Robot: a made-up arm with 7 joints. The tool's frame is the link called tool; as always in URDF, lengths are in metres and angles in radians. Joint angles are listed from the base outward.
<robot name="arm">
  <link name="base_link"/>
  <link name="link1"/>
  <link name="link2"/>
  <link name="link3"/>
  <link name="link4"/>
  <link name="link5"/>
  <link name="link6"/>
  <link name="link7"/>
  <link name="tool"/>
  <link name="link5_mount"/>
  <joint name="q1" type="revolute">
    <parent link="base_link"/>
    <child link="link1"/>
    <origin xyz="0 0 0.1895" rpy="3.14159 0 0"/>
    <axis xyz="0 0 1"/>
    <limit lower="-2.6" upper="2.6"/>
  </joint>
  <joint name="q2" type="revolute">
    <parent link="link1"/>
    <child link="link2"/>
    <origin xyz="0.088 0.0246 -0.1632" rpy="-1.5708 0 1.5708"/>
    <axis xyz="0 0 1"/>
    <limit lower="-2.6" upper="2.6"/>
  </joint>
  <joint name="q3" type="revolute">
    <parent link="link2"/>
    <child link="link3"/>
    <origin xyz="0.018 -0.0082 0.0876" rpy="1.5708 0 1.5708"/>
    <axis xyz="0 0 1"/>
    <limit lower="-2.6" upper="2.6"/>
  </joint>
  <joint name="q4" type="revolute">
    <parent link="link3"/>
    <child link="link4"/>
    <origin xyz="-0.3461 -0.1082 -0.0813" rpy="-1.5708 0 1.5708"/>
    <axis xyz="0 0 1"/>
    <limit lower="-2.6" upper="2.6"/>
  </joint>
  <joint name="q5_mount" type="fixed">
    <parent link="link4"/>
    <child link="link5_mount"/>
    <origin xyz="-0.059 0.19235 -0.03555" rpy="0 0 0"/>
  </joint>
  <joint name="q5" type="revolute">
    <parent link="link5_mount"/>
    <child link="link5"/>
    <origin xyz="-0.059 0.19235 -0.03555" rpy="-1.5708 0 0"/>
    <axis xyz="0 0 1"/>
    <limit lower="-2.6" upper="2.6"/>
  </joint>
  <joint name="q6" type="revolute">
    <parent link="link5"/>
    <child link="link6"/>
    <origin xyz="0.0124 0.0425 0.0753" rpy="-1.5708 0 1.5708"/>
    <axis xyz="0 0 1"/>
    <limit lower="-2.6" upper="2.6"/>
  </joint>
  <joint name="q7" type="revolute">
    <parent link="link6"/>
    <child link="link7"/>
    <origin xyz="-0.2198 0.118 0.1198" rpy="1.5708 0 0"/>
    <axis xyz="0 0 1"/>
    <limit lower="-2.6" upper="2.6"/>
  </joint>
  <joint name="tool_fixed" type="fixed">
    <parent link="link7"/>
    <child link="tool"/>
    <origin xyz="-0.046 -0.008 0.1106" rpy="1.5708 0 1.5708"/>
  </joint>
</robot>
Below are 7 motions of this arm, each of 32 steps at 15 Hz.
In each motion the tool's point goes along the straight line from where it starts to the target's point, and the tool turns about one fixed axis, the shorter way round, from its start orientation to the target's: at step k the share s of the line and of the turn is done. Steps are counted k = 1, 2, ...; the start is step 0. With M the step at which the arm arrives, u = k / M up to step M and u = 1 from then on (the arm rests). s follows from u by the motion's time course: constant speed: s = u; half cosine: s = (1 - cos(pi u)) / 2; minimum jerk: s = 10 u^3 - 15 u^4 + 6 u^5.
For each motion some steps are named. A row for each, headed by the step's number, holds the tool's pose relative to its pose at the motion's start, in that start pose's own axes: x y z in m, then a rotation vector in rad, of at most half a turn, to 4 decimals.
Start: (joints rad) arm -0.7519 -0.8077 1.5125 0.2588 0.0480 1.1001 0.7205
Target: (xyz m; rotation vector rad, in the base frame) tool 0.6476 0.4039 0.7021 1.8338 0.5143 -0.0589
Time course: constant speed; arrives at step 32
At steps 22, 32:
22: -0.0932 -0.3845 0.1791 -0.0042 -0.1732 -0.9130
32: -0.1356 -0.5593 0.2604 -0.0061 -0.2519 -1.3281

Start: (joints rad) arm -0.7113 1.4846 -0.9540 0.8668 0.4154 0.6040 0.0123
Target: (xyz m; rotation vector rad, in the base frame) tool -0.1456 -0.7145 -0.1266 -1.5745 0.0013 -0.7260
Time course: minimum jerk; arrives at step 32
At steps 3, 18, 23, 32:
3: -0.0023 -0.0041 -0.0008 -0.0057 -0.0011 0.0025
18: -0.2015 -0.3580 -0.0708 -0.4909 -0.0976 0.2196
23: -0.2816 -0.5003 -0.0989 -0.6860 -0.1363 0.3069
32: -0.3271 -0.5812 -0.1149 -0.7969 -0.1584 0.3565

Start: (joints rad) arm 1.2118 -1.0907 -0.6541 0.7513 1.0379 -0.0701 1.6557
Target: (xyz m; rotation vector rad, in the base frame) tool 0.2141 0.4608 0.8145 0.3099 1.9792 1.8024
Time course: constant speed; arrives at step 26
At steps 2, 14, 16, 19, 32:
2: 0.0396 -0.0183 -0.0266 -0.0459 0.0402 -0.0827
14: 0.2769 -0.1279 -0.1865 -0.3213 0.2814 -0.5791
16: 0.3164 -0.1462 -0.2132 -0.3672 0.3216 -0.6618
19: 0.3758 -0.1736 -0.2532 -0.4360 0.3818 -0.7859
32: 0.5142 -0.2376 -0.3464 -0.5967 0.5225 -1.0755

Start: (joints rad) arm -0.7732 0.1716 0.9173 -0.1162 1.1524 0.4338 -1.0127
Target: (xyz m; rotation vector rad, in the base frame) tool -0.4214 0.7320 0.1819 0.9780 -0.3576 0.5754
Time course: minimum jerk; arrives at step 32
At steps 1, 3, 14, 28, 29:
1: 0.0000 0.0001 0.0001 0.0002 0.0000 -0.0001
3: -0.0003 0.0021 0.0018 0.0039 0.0005 -0.0019
14: -0.0183 0.1147 0.0975 0.2100 0.0257 -0.1028
28: -0.0470 0.2938 0.2497 0.5380 0.0660 -0.2633
29: -0.0474 0.2964 0.2520 0.5429 0.0666 -0.2657

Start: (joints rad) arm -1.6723 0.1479 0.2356 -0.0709 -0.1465 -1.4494 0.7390
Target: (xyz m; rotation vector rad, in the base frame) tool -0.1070 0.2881 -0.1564 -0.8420 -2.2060 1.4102
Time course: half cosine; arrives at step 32
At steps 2, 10, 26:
2: -0.0002 0.0025 -0.0019 -0.0031 -0.0134 0.0010
10: -0.0041 0.0572 -0.0450 -0.0723 -0.3106 0.0222
26: -0.0167 0.2358 -0.1854 -0.2979 -1.2800 0.0915

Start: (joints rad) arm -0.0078 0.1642 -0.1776 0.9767 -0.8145 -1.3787 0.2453
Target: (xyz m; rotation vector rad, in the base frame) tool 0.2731 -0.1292 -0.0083 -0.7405 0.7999 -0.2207
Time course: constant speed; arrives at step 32
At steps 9, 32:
9: -0.0066 0.0224 -0.0289 0.1290 -0.0102 0.4291
32: -0.0236 0.0797 -0.1026 0.4586 -0.0363 1.5256

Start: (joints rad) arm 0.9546 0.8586 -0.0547 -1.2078 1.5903 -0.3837 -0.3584
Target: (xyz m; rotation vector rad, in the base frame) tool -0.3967 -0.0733 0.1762 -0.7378 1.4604 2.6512
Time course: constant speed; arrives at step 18
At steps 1, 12, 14, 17, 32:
1: -0.0044 -0.0055 -0.0103 -0.0954 0.0066 0.0405
12: -0.0531 -0.0659 -0.1232 -1.1443 0.0790 0.4864
14: -0.0620 -0.0769 -0.1437 -1.3350 0.0922 0.5675
17: -0.0753 -0.0934 -0.1745 -1.6211 0.1120 0.6891
32: -0.0797 -0.0989 -0.1848 -1.7165 0.1185 0.7296

